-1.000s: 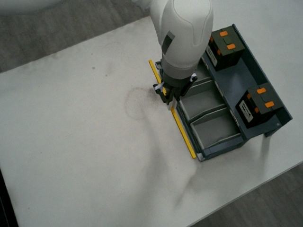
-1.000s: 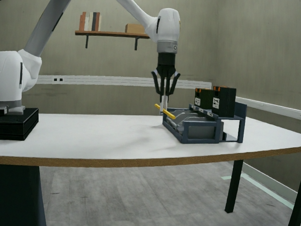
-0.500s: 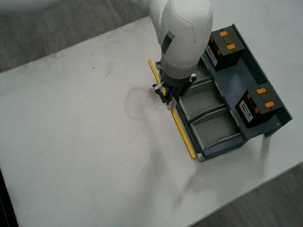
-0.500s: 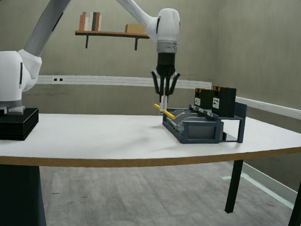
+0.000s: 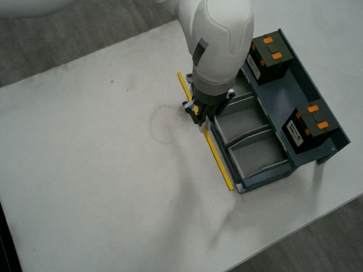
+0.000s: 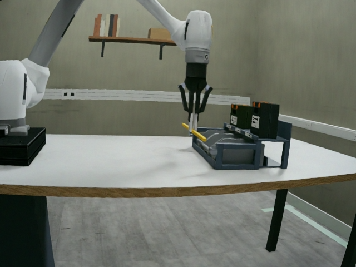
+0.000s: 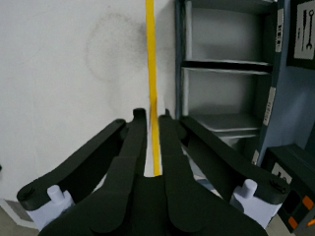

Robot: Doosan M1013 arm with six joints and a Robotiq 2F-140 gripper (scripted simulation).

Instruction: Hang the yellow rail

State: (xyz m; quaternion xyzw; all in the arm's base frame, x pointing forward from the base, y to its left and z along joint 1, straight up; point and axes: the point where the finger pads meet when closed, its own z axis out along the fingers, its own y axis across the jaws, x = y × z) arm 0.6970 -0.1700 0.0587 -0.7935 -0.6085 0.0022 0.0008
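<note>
Right now the yellow rail is 30 mm below my hand.
</note>
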